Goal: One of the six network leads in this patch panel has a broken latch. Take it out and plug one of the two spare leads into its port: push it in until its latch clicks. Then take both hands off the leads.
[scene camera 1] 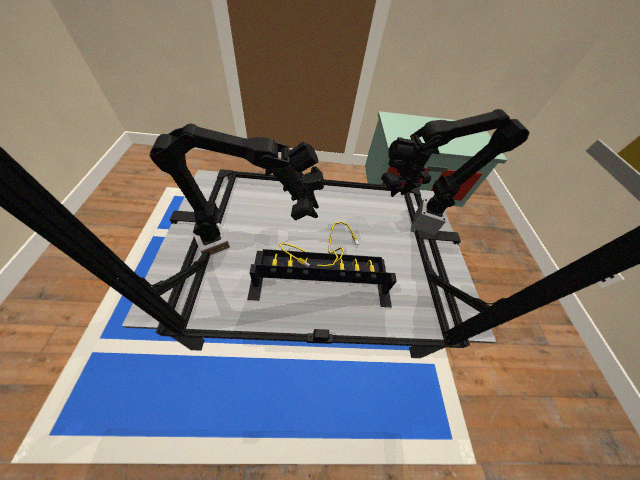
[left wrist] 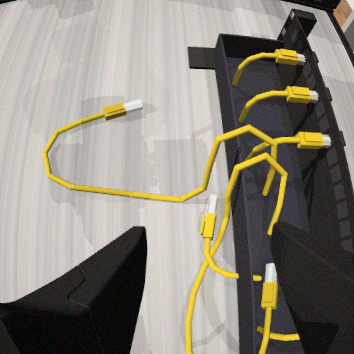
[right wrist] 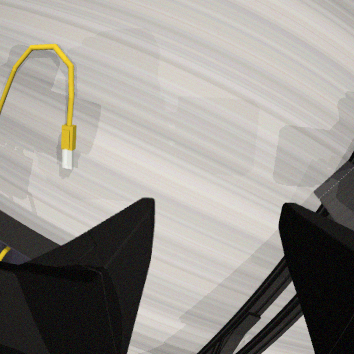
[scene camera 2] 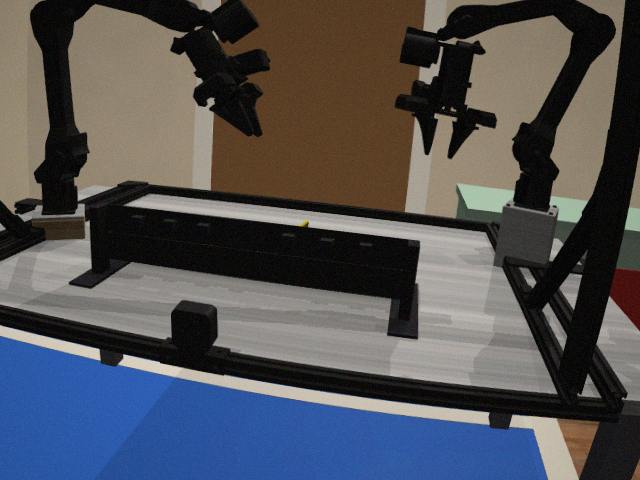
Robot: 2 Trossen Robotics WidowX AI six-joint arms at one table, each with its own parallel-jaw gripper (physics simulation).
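Places are measured from the left arm's base along level axes (x ahead, y left, z up), in metres.
Pixels of known places: left gripper, between the fingertips: (scene camera 1: 317,212) (left wrist: 209,236) (scene camera 2: 255,135); right gripper, between the fingertips: (scene camera 1: 396,195) (right wrist: 219,212) (scene camera 2: 438,156); left arm's base, origin of its link: (scene camera 1: 210,236) (scene camera 2: 59,210); right arm's base, origin of its link: (scene camera 1: 434,209) (scene camera 2: 532,206).
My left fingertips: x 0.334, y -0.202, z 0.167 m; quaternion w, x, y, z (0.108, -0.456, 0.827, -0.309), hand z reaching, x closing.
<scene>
Ahead of a thing's pixels: the offset from my left fingertips to its top centre. "*": to the spot under its first point.
The black patch panel @(0.133 m right, 0.041 m back, 0.102 m down) (scene camera 1: 320,275) (scene camera 2: 258,258) stands on the table. Yellow leads sit in its ports: two at the left (scene camera 1: 274,261) (scene camera 1: 290,262) and three at the right (scene camera 1: 341,266) (scene camera 1: 356,267) (scene camera 1: 371,268); the third port from the left shows no lead in line with it. A loose lead's plug @(* 0.053 m right, 0.178 m ahead, 0.202 m down) (scene camera 1: 355,239) (left wrist: 115,110) (right wrist: 69,137) lies on the table behind the panel. Two more loose plugs @(* 0.053 m right, 0.007 m ahead, 0.195 m down) (left wrist: 209,225) @(* 0.051 m right, 0.083 m back, 0.161 m down) (left wrist: 269,295) show near the tray. My left gripper (scene camera 1: 305,212) (scene camera 2: 256,133) (left wrist: 209,236) is open, above and behind the panel. My right gripper (scene camera 1: 408,190) (scene camera 2: 439,155) (right wrist: 219,212) is open and empty, high at the right. Latch condition is too small to tell.
The panel's dark tray @(* 0.124 m right, 0.075 m ahead, 0.156 m down) (left wrist: 231,125) runs behind the ports, with cables crossing it. Black frame rails (scene camera 1: 248,336) (scene camera 2: 361,379) edge the table, with a small camera block @(* 0.317 m right, 0.162 m back, 0.157 m down) (scene camera 1: 321,335) (scene camera 2: 193,325) at the front. A green cabinet (scene camera 1: 373,149) stands beyond the right arm.
</scene>
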